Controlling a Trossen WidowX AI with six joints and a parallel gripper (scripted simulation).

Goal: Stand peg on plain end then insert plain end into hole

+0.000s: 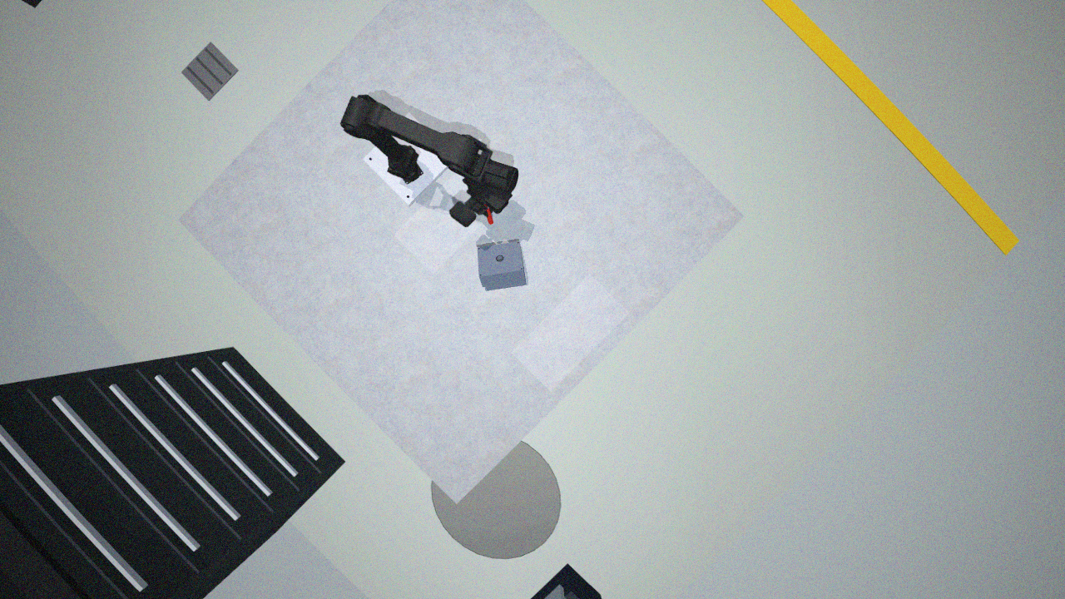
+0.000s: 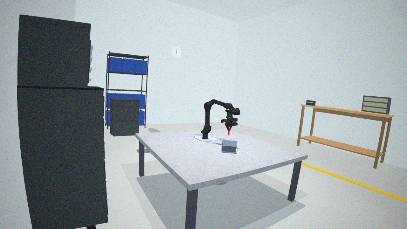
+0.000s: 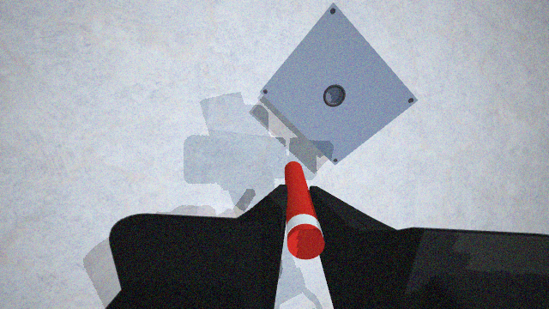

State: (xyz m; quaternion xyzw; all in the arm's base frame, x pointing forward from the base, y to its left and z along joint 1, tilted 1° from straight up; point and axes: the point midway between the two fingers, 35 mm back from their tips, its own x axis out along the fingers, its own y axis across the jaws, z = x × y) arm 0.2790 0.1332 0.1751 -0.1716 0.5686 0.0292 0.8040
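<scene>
My gripper tip is 120 mm short of the blue-grey sloped panel, 50 mm to the left of it and 100 mm above it. From my gripper tip the other things lie so: red peg 10 mm behind, 10 mm above.
</scene>
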